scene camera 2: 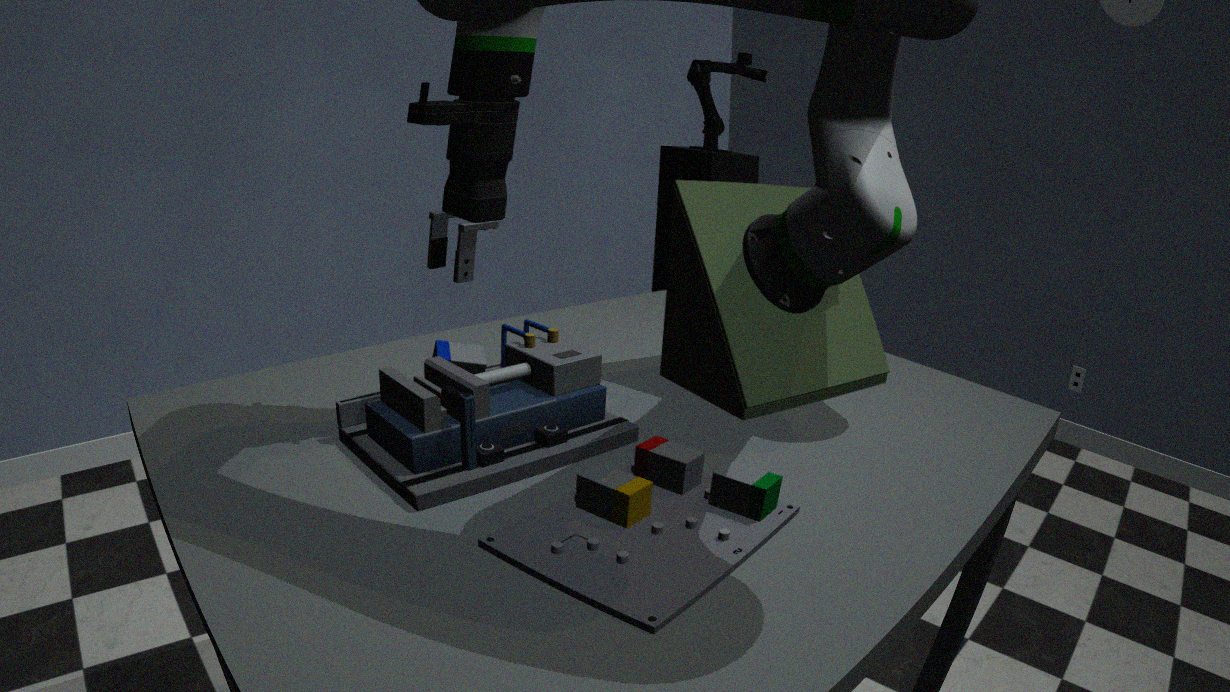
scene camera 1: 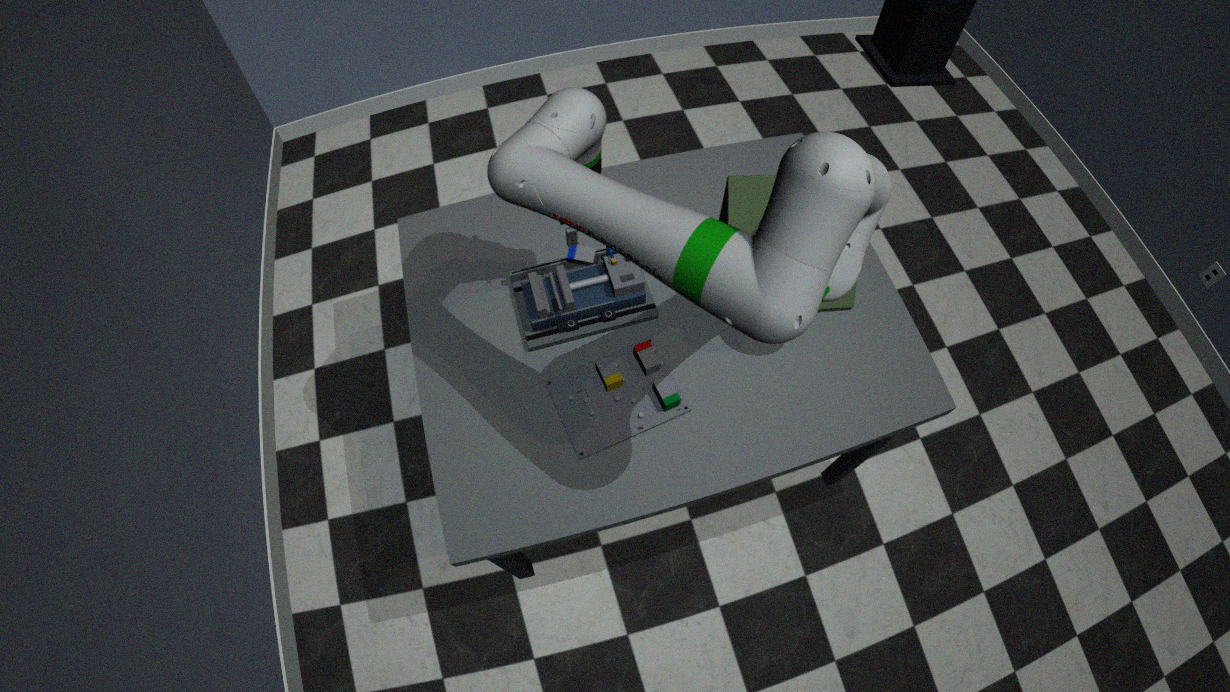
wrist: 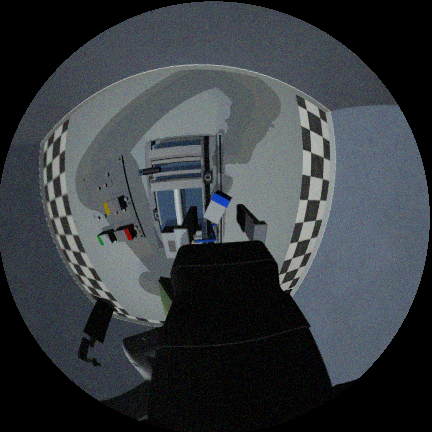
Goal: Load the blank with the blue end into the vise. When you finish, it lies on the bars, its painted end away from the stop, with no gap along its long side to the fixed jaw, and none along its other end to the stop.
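The blank with the blue end (scene camera 1: 571, 253) (scene camera 2: 466, 353) (wrist: 216, 209) lies behind the vise (scene camera 2: 516, 406) (wrist: 193, 200), at the rear rim of its base tray. It looks tilted and is turned askew to the vise; its underside is hidden in scene camera 2. My gripper (scene camera 2: 450, 271) (wrist: 216, 212) is open and empty, high above the blank, which shows between the fingers in the wrist view. The fixed jaw (scene camera 1: 537, 294) (scene camera 2: 411, 400) and moving jaw (scene camera 1: 563, 287) (scene camera 2: 455, 386) stand apart. An upright stop (scene camera 2: 467, 432) (wrist: 150, 171) stands at the near side of the jaw gap.
Blanks with yellow (scene camera 1: 611, 380) (scene camera 2: 636, 503), red (scene camera 1: 643, 346) (scene camera 2: 658, 445) and green (scene camera 1: 670, 400) (scene camera 2: 765, 496) ends stand on a pegged plate (scene camera 1: 602, 437) (scene camera 2: 653, 598) before the vise. Blue hoses (scene camera 2: 516, 328) with yellow caps rise at its rear. A green wedge pedestal (scene camera 2: 739, 327) carries the arm.
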